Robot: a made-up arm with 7 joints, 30 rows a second.
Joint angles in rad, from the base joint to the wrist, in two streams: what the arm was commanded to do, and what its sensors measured. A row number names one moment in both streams.
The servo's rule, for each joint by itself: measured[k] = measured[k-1] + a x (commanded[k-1-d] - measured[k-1]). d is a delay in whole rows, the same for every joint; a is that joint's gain. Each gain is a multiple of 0.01, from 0.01 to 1. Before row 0 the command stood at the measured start. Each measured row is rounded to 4 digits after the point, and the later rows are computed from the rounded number. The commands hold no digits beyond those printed.
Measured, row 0: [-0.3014 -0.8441 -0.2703 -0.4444 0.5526 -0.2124 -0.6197]
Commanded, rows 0 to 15: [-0.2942 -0.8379 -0.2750 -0.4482 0.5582 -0.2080 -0.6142]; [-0.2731 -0.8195 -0.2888 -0.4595 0.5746 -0.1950 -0.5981]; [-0.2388 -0.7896 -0.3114 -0.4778 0.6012 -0.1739 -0.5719]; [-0.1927 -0.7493 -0.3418 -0.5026 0.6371 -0.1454 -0.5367]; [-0.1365 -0.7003 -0.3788 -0.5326 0.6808 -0.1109 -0.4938]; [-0.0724 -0.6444 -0.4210 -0.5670 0.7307 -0.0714 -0.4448]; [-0.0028 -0.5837 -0.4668 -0.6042 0.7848 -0.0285 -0.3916]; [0.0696 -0.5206 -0.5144 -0.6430 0.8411 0.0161 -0.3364]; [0.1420 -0.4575 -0.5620 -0.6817 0.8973 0.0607 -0.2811]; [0.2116 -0.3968 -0.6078 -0.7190 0.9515 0.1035 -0.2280]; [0.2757 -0.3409 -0.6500 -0.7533 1.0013 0.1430 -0.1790]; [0.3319 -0.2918 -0.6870 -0.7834 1.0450 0.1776 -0.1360]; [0.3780 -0.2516 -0.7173 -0.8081 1.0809 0.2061 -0.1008]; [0.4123 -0.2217 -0.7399 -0.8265 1.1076 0.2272 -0.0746]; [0.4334 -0.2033 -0.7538 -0.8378 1.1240 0.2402 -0.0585]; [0.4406 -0.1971 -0.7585 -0.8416 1.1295 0.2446 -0.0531]
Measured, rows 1 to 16: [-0.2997 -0.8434 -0.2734 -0.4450 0.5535 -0.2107 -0.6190]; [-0.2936 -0.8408 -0.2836 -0.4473 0.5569 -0.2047 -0.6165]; [-0.2810 -0.8352 -0.3019 -0.4522 0.5640 -0.1930 -0.6111]; [-0.2607 -0.8258 -0.3282 -0.4603 0.5757 -0.1749 -0.6022]; [-0.2321 -0.8120 -0.3616 -0.4719 0.5925 -0.1506 -0.5892]; [-0.1954 -0.7936 -0.4008 -0.4871 0.6146 -0.1205 -0.5719]; [-0.1511 -0.7705 -0.4444 -0.5058 0.6418 -0.0855 -0.5503]; [-0.1003 -0.7430 -0.4906 -0.5278 0.6737 -0.0469 -0.5246]; [-0.0446 -0.7116 -0.5377 -0.5524 0.7095 -0.0060 -0.4954]; [0.0143 -0.6770 -0.5840 -0.5791 0.7482 0.0356 -0.4633]; [0.0744 -0.6400 -0.6276 -0.6070 0.7887 0.0764 -0.4292]; [0.1336 -0.6017 -0.6668 -0.6352 0.8297 0.1149 -0.3940]; [0.1898 -0.5632 -0.7001 -0.6629 0.8699 0.1496 -0.3588]; [0.2410 -0.5256 -0.7264 -0.6891 0.9079 0.1791 -0.3247]; [0.2853 -0.4901 -0.7445 -0.7129 0.9425 0.2023 -0.2928]; [0.3210 -0.4579 -0.7537 -0.7335 0.9724 0.2184 -0.2640]
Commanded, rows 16 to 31: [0.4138 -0.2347 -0.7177 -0.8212 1.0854 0.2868 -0.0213]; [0.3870 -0.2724 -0.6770 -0.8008 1.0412 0.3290 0.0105]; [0.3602 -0.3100 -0.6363 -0.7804 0.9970 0.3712 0.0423]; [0.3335 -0.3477 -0.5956 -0.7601 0.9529 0.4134 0.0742]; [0.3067 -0.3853 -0.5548 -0.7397 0.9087 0.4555 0.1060]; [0.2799 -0.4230 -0.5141 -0.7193 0.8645 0.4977 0.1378]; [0.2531 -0.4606 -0.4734 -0.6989 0.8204 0.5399 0.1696]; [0.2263 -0.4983 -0.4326 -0.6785 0.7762 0.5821 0.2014]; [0.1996 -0.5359 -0.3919 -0.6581 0.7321 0.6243 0.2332]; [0.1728 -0.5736 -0.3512 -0.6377 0.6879 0.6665 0.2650]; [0.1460 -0.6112 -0.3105 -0.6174 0.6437 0.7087 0.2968]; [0.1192 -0.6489 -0.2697 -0.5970 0.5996 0.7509 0.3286]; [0.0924 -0.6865 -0.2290 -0.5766 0.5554 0.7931 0.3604]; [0.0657 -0.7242 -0.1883 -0.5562 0.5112 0.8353 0.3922]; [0.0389 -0.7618 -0.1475 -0.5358 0.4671 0.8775 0.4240]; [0.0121 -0.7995 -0.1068 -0.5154 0.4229 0.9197 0.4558]
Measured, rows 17 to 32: [0.3423 -0.4333 -0.7299 -0.7475 0.9905 0.2444 -0.2349]; [0.3526 -0.4156 -0.6950 -0.7560 0.9986 0.2765 -0.2055]; [0.3543 -0.4040 -0.6563 -0.7599 0.9983 0.3125 -0.1758]; [0.3495 -0.3978 -0.6162 -0.7599 0.9910 0.3508 -0.1458]; [0.3397 -0.3964 -0.5757 -0.7567 0.9778 0.3906 -0.1156]; [0.3259 -0.3993 -0.5350 -0.7507 0.9597 0.4313 -0.0852]; [0.3092 -0.4060 -0.4943 -0.7424 0.9374 0.4726 -0.0546]; [0.2901 -0.4162 -0.4536 -0.7322 0.9116 0.5142 -0.0239]; [0.2693 -0.4294 -0.4129 -0.7203 0.8829 0.5560 0.0070]; [0.2471 -0.4453 -0.3722 -0.7071 0.8517 0.5980 0.0380]; [0.2238 -0.4635 -0.3315 -0.6927 0.8184 0.6401 0.0691]; [0.1997 -0.4839 -0.2907 -0.6774 0.7834 0.6822 0.1002]; [0.1750 -0.5062 -0.2500 -0.6613 0.7469 0.7243 0.1314]; [0.1499 -0.5302 -0.2093 -0.6445 0.7092 0.7665 0.1627]; [0.1244 -0.5557 -0.1685 -0.6271 0.6705 0.8087 0.1941]; [0.0986 -0.5825 -0.1278 -0.6092 0.6309 0.8509 0.2255]
